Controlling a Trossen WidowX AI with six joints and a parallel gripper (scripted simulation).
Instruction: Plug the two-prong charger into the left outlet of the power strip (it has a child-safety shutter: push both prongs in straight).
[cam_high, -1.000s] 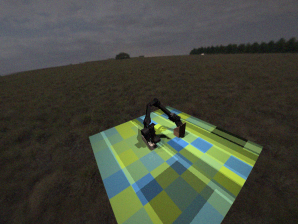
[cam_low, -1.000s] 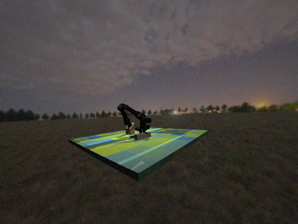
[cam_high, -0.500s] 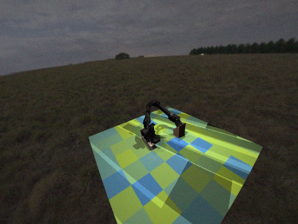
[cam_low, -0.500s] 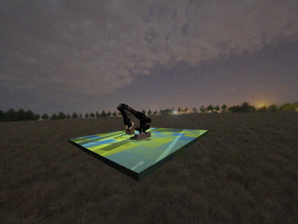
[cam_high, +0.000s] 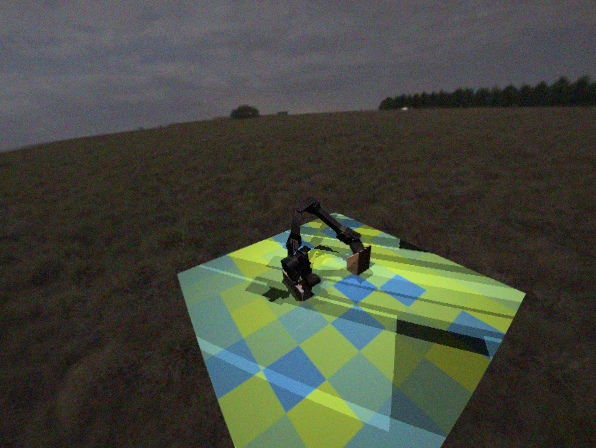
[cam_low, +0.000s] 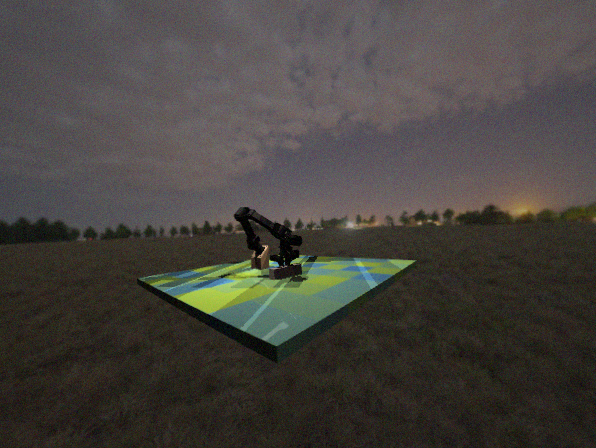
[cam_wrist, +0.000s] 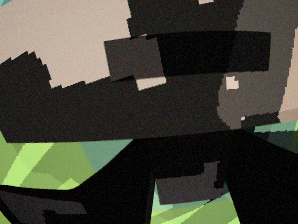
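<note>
My gripper tip is 2 cm short of the black two-prong charger and 1 cm below it.
</note>
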